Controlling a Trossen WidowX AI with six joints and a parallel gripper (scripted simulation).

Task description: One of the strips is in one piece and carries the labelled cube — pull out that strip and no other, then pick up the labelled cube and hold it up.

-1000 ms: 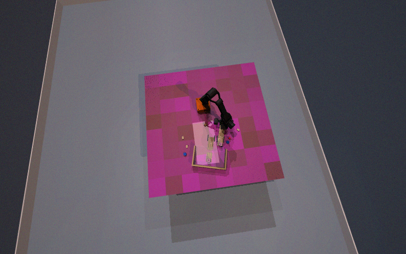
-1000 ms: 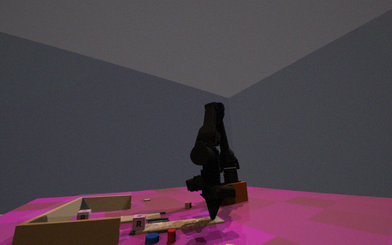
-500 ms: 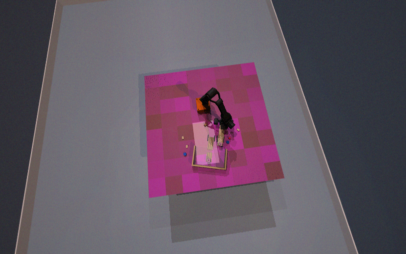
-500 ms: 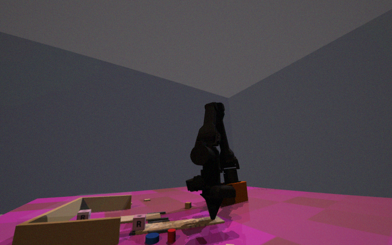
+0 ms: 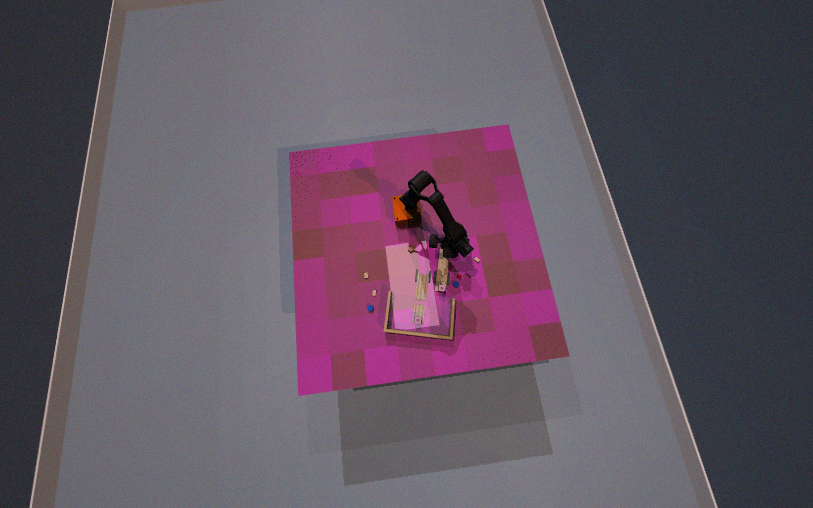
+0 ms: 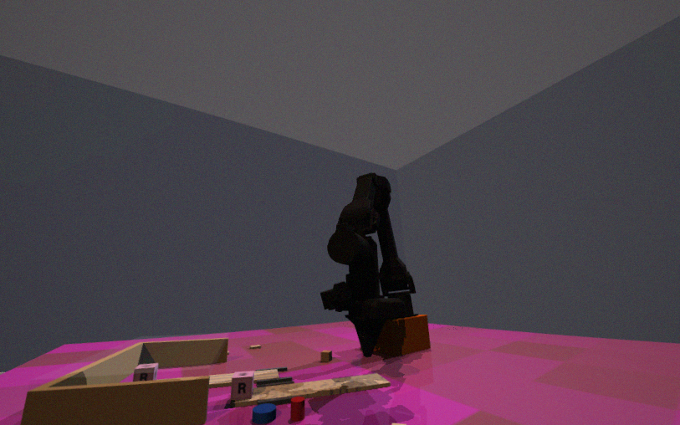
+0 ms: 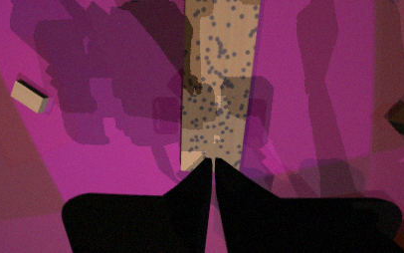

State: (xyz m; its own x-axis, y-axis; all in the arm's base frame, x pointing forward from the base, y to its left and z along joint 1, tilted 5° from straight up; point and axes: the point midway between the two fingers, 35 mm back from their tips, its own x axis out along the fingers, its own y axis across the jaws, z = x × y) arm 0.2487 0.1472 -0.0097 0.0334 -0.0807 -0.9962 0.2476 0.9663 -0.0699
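Now: gripper tip 9 cm short of the speckled strip, 3 cm to the left of it and 4 cm above it. Round my gripper tip: red cylinder: 15 cm ahead, 4 cm to the left, 3 cm below.
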